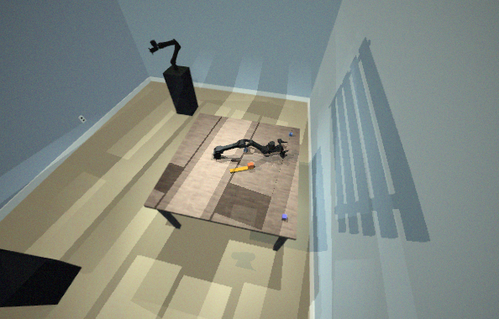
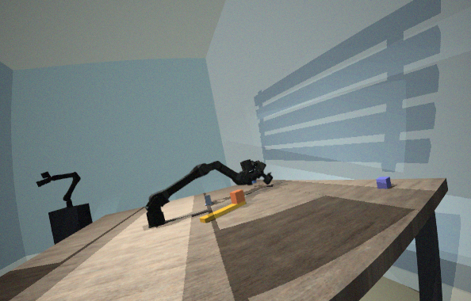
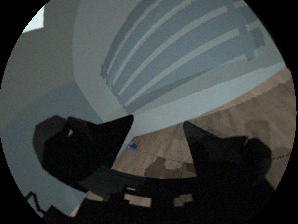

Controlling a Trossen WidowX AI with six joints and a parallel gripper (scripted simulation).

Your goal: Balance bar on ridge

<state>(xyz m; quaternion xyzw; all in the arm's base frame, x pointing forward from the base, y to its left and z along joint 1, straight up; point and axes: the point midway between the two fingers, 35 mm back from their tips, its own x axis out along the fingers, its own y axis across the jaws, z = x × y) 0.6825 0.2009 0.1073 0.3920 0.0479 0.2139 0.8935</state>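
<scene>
Now: the grey-blue piece 440 mm behind my gripper tip, 110 mm below it and 60 mm to the right of it. The rest, counted from my gripper tip: purple cube 720 mm to the right, 90 mm below, 30 mm ahead.
</scene>
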